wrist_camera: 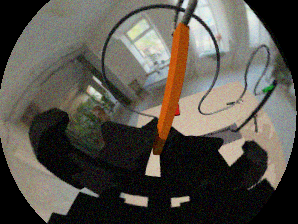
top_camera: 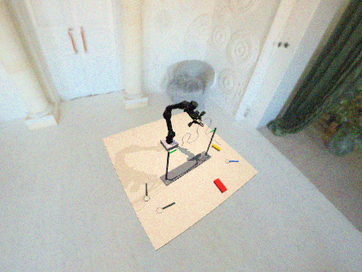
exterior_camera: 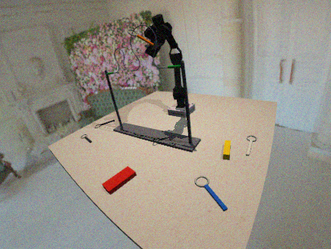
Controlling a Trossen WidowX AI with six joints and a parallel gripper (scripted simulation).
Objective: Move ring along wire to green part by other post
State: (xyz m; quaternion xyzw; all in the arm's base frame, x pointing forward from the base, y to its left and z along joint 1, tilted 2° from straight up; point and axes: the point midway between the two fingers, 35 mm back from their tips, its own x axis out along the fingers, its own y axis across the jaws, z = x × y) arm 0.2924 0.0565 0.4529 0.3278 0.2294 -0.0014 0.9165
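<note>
Right now the orange-handled ring is 70 mm above my gripper tip and 60 mm to the right of it. Round my gripper tip: red block 470 mm below, 390 mm ahead, 20 mm to the right; yellow block 460 mm below, 350 mm to the left, 50 mm ahead; blue-handled ring 470 mm below, 330 mm to the left, 290 mm ahead.
</note>
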